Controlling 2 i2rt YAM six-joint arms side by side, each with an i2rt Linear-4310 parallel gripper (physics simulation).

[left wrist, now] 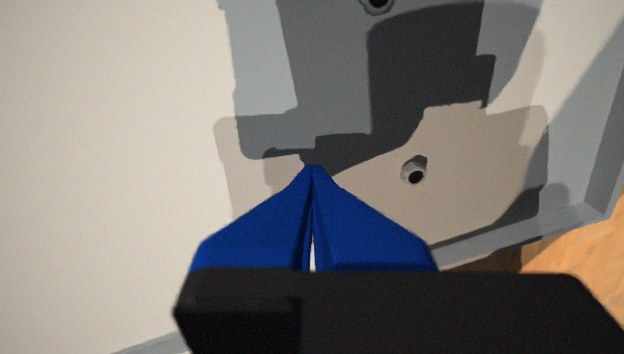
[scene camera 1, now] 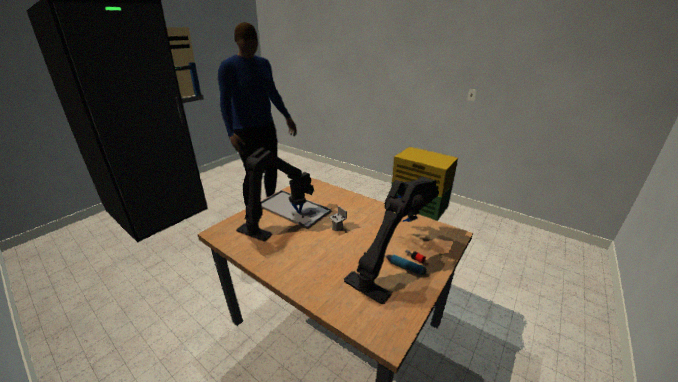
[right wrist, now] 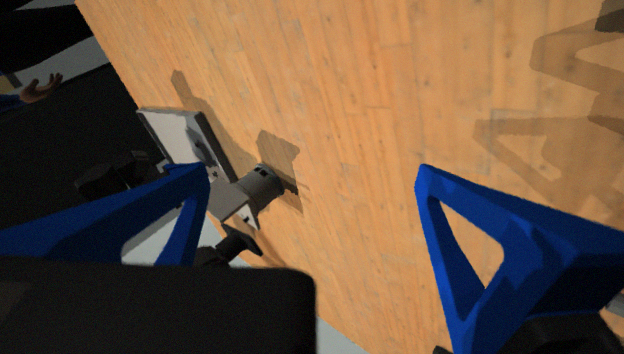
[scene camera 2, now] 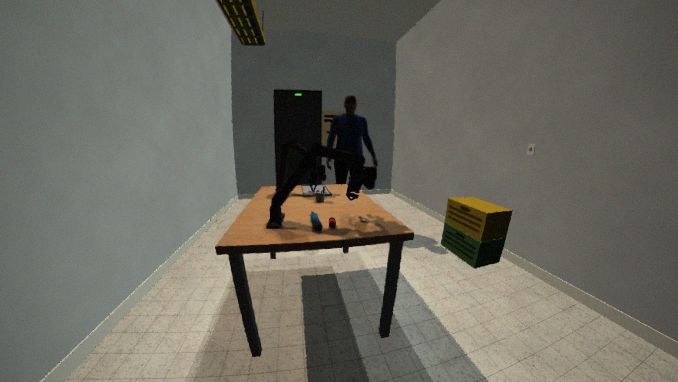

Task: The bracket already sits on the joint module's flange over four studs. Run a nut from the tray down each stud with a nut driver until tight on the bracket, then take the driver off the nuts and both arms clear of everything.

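Pixels of known places: left gripper, fingertip midpoint: [left wrist: 312, 176] [scene camera 1: 299, 213] [scene camera 2: 313, 191]; right gripper, fingertip midpoint: [right wrist: 312, 175] [scene camera 2: 351, 193]; left arm's base, link origin: [scene camera 1: 254, 232] [right wrist: 241, 237]; right arm's base, link origin: [scene camera 1: 366, 287] [scene camera 2: 276, 220].
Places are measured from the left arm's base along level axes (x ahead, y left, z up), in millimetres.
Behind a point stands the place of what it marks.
The pale tray [scene camera 1: 274, 201] @[x 314, y 103, z 4 mm] [left wrist: 125, 125] @[x 326, y -70, z 4 mm] [right wrist: 161, 125] @[x 381, y 24, z 4 mm] lies at the table's far left in scene camera 1. My left gripper [scene camera 1: 299, 213] @[x 269, y -117, z 6 mm] [scene camera 2: 313, 189] @[x 269, y -117, z 6 mm] [left wrist: 312, 176] @[x 269, y -117, z 6 mm] is shut and empty, low over the tray. In the left wrist view one nut [left wrist: 420, 164] @[x 246, y -162, z 5 mm] lies right of the fingertips and another nut [left wrist: 369, 7] @[x 318, y -164, z 9 mm] shows at the top edge; anything under the fingers is hidden. The bracket [scene camera 1: 342, 212] @[x 270, y -400, z 90 mm] [right wrist: 225, 201] @[x 272, y -410, z 85 mm] sits on the joint module [scene camera 1: 337, 226] @[x 220, y -395, z 28 mm] [scene camera 2: 320, 198] @[x 244, y -411, z 25 mm] [right wrist: 266, 187] @[x 251, y -411, z 24 mm] beside the tray; studs are too small to make out. My right gripper [scene camera 1: 410, 219] [scene camera 2: 352, 196] @[x 358, y -682, z 117 mm] [right wrist: 312, 175] @[x 358, y -682, z 117 mm] is open and empty above the table.
A red and black tool [scene camera 1: 419, 257] @[x 165, y -851, z 29 mm] [scene camera 2: 332, 223] @[x 170, y -870, z 24 mm] and a teal cylinder [scene camera 1: 407, 265] @[x 84, y -814, z 32 mm] [scene camera 2: 315, 221] @[x 88, y -855, z 39 mm] lie near the right arm's base. A small grey object [scene camera 2: 363, 219] lies farther right. A person [scene camera 1: 250, 92] [scene camera 2: 350, 132] stands behind the table.
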